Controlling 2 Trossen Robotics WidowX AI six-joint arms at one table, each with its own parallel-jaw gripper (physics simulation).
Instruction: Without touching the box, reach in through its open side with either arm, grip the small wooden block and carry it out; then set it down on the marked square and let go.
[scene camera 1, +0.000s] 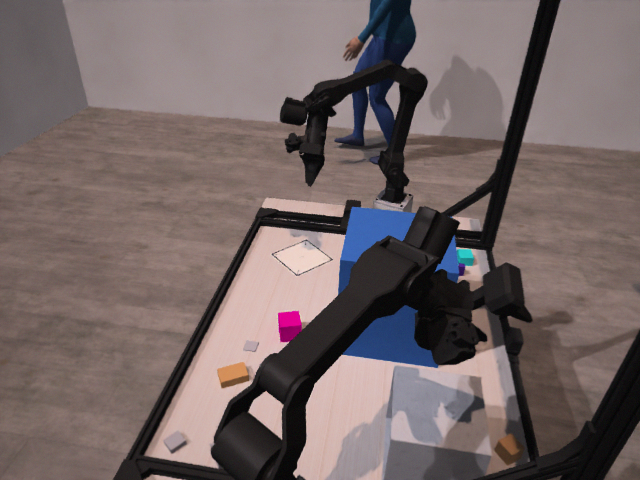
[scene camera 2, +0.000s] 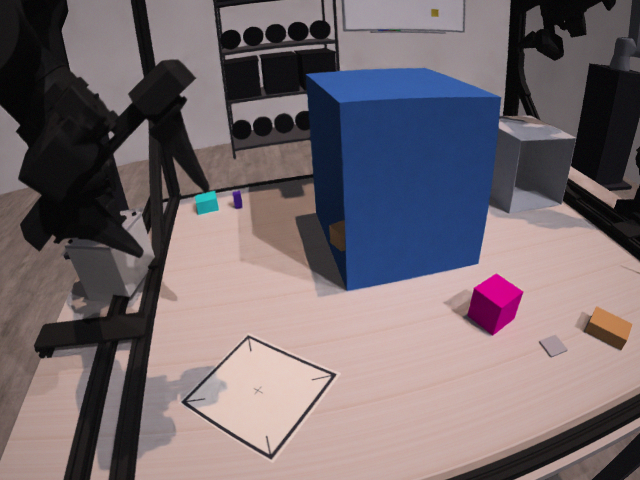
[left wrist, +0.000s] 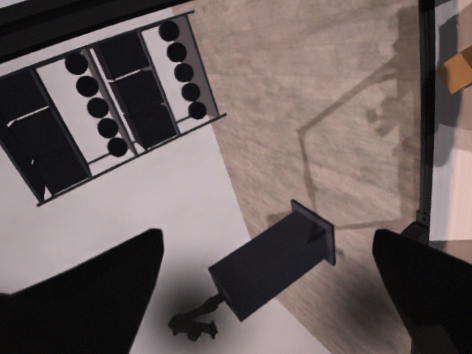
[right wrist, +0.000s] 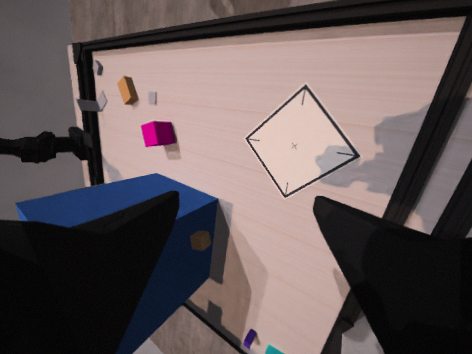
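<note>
The tall blue box (scene camera 1: 398, 235) (scene camera 2: 413, 180) (right wrist: 155, 197) stands on the table, its open side facing left in scene camera 2. The small wooden block (scene camera 2: 337, 236) (right wrist: 200, 240) shows inside through the opening, partly hidden in scene camera 2. The marked square (scene camera 1: 302, 257) (scene camera 2: 242, 372) (right wrist: 285, 135) lies flat, with a shadow over part of it. My right gripper (scene camera 1: 310, 181) (scene camera 2: 173, 222) (right wrist: 247, 200) is open and empty, raised above the table at the opening's side. My left gripper (scene camera 1: 506, 328) (left wrist: 268, 240) is open and empty, raised near the table's right edge in scene camera 1.
A magenta cube (scene camera 1: 289, 326) (scene camera 2: 494, 304) (right wrist: 158, 133), an orange block (scene camera 1: 233, 375) (scene camera 2: 608, 327) (right wrist: 127, 90) and a grey open box (scene camera 1: 436, 392) (scene camera 2: 504, 170) stand beyond the blue box. Cyan (scene camera 1: 465, 256) (scene camera 2: 206, 202) and purple (scene camera 2: 237, 199) (right wrist: 250, 338) blocks lie near the table edge.
</note>
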